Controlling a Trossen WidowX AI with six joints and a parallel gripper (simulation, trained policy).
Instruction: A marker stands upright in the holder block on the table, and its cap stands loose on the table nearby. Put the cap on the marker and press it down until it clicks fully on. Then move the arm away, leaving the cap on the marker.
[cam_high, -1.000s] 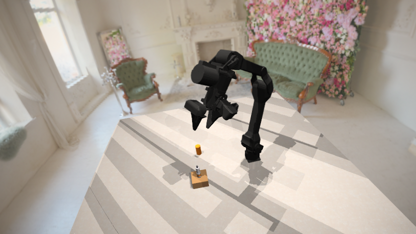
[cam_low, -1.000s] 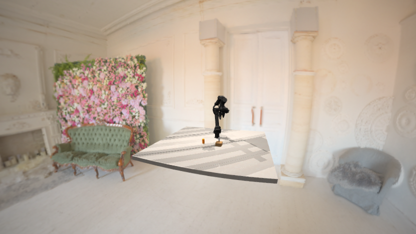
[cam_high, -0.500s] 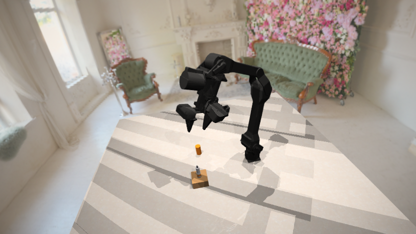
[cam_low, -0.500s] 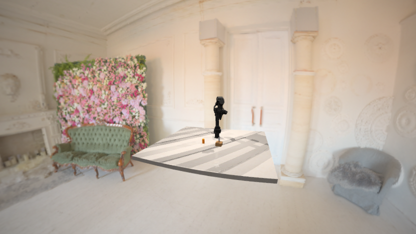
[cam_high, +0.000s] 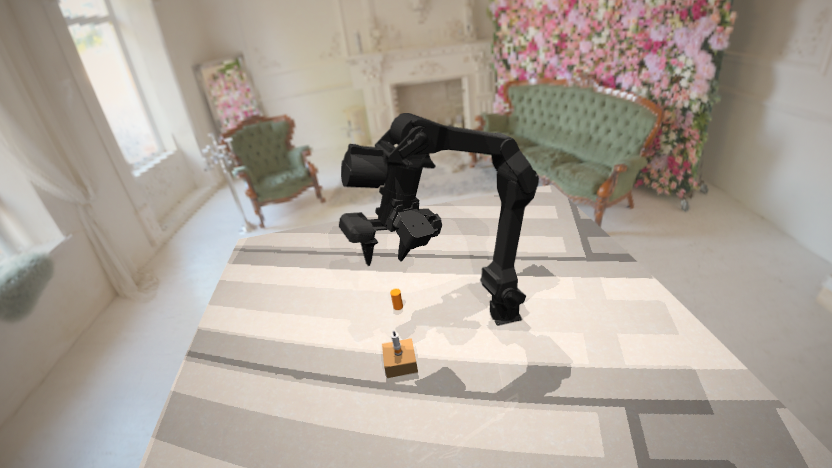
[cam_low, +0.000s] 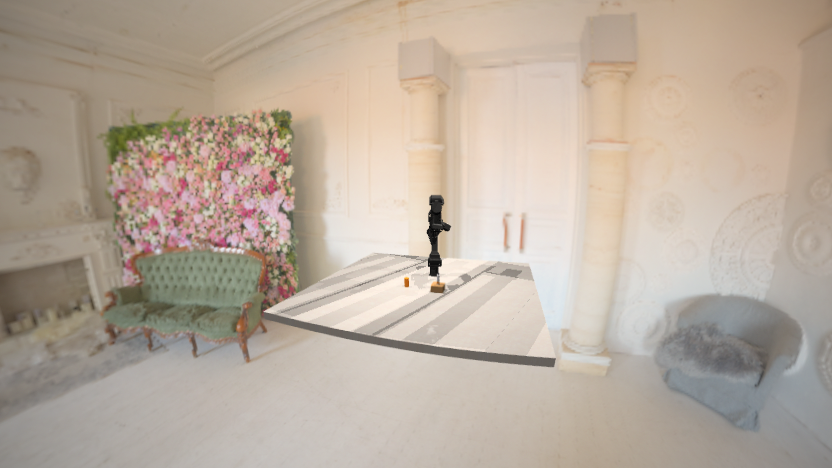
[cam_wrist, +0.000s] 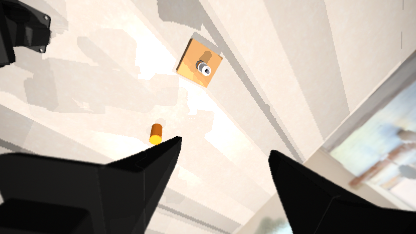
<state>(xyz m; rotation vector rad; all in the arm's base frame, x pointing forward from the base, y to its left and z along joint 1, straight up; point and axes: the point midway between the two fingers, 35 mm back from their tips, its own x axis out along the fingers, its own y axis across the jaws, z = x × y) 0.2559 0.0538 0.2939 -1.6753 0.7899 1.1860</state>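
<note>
My gripper tip is now 23 cm above the orange cap, 16 cm to the left of it and 1 cm past it. The rest, counted from my gripper tip: holder block 24 cm below, 3 cm to the left, 1 cm ahead.
</note>
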